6 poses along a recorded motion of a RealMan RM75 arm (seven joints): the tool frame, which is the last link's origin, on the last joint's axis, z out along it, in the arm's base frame.
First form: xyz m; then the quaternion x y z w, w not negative.
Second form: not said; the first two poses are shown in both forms.
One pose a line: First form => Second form
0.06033 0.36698 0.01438 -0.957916 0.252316 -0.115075 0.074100 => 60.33 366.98 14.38 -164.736 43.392 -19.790
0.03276 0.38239 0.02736 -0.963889 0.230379 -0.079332 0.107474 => 32.76 382.39 27.36 -162.548 38.850 -13.378
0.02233 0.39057 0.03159 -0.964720 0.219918 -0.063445 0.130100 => 22.33 390.57 31.59 -160.591 36.608 -10.561
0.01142 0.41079 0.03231 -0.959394 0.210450 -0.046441 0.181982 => 11.42 410.79 32.31 -155.163 34.036 -7.511
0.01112 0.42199 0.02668 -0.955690 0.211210 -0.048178 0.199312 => 11.12 421.99 26.68 -153.122 33.840 -7.719
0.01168 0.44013 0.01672 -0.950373 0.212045 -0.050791 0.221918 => 11.68 440.13 16.72 -150.448 33.568 -8.040
